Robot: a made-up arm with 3 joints. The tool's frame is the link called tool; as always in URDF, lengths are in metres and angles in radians. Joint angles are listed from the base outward. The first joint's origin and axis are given. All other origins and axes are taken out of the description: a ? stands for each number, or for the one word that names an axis. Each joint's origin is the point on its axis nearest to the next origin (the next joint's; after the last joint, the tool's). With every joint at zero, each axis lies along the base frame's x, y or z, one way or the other. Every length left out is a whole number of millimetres.
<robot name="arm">
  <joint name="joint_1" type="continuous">
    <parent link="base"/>
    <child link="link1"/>
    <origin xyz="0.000 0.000 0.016" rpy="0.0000 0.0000 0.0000"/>
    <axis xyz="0 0 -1"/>
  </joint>
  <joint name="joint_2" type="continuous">
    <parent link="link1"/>
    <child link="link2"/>
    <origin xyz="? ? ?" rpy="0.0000 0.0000 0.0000"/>
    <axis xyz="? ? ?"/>
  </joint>
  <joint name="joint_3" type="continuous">
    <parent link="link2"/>
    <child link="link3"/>
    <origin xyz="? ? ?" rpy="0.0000 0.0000 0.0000"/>
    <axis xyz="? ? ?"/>
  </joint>
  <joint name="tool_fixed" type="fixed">
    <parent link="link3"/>
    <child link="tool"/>
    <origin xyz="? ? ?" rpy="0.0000 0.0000 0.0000"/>
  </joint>
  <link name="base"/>
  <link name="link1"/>
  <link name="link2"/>
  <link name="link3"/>
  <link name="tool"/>
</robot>
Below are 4 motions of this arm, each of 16 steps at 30 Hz.
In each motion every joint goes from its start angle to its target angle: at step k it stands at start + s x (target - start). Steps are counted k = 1, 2, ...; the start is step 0. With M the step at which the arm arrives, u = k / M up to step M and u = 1 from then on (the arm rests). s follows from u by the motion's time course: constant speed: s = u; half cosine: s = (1 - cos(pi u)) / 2; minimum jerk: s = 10 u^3 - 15 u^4 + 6 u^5.
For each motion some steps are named. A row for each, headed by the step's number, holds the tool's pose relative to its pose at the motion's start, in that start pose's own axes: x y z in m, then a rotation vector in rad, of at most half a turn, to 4 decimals.
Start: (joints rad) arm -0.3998 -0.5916 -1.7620
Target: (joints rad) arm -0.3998 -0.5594 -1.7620
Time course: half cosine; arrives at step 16
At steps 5, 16:
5: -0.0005 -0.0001 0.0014 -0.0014 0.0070 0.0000
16: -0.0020 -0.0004 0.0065 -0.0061 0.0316 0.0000

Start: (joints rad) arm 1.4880 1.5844 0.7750
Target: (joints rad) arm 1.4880 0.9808 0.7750
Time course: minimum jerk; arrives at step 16
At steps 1, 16:
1: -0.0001 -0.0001 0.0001 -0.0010 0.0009 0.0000
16: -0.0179 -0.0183 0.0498 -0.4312 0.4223 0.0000

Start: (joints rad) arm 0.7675 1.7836 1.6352
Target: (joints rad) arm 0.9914 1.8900 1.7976
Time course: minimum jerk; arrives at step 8
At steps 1, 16:
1: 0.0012 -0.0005 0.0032 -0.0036 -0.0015 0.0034
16: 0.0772 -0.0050 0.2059 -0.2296 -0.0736 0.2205

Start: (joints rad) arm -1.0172 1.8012 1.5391
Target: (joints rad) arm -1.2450 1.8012 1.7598
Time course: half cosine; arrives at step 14
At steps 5, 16:
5: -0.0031 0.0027 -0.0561 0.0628 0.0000 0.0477
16: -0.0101 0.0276 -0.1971 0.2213 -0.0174 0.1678

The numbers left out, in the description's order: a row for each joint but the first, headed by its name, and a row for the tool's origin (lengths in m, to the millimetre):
joint_2: xyz 0.732 0.026 0.000, axis 1 0 0
joint_3: xyz 0.000 0.099 -0.066, axis 0 0 1
tool: xyz -0.071 -0.163 0.000

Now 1 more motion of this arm.
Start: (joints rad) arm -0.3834 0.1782 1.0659
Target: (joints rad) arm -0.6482 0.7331 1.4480
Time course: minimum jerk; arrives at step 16
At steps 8, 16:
8: 0.1407 0.0638 -0.0228 0.1488 -0.2385 0.3160
16: 0.2678 0.1550 -0.0262 0.2865 -0.4950 0.6126

